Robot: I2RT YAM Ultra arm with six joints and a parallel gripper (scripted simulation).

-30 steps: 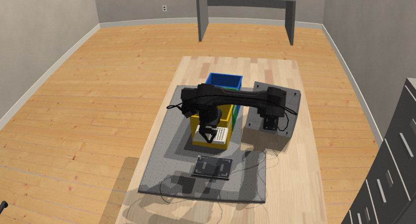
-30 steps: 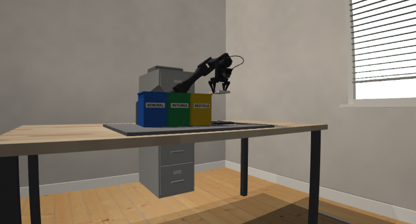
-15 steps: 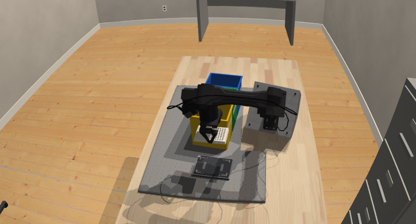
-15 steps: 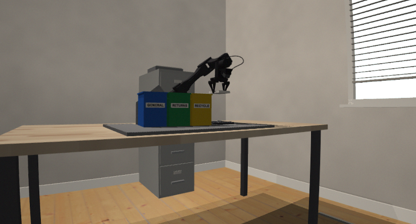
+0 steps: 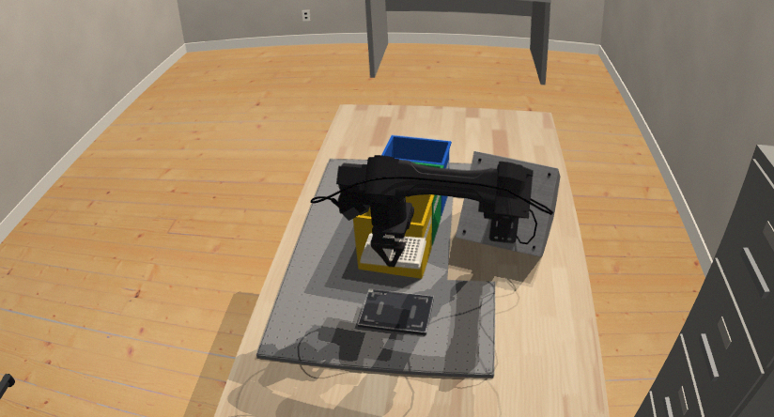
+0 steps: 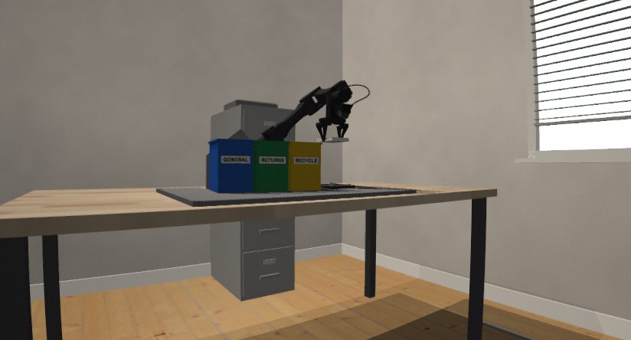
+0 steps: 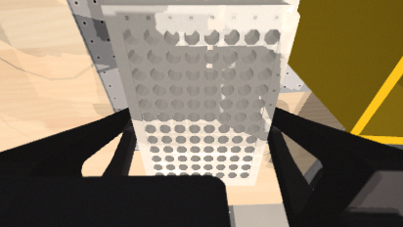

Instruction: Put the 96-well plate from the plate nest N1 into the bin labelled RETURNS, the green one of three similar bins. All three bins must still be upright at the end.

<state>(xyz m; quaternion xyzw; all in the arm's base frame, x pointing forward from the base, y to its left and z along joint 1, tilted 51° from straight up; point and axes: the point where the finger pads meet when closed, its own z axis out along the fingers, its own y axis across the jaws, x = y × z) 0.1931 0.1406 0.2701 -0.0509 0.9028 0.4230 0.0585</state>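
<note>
My hand is 32 cm to the left of the green returns bin, 12 cm above it and 8 cm short of it. From my hand the other things lie so: dark plate nest: 20 cm below; white 96-well plate: right at my hand; yellow recycle bin: 18 cm to the right, 12 cm below, 7 cm ahead.
</note>
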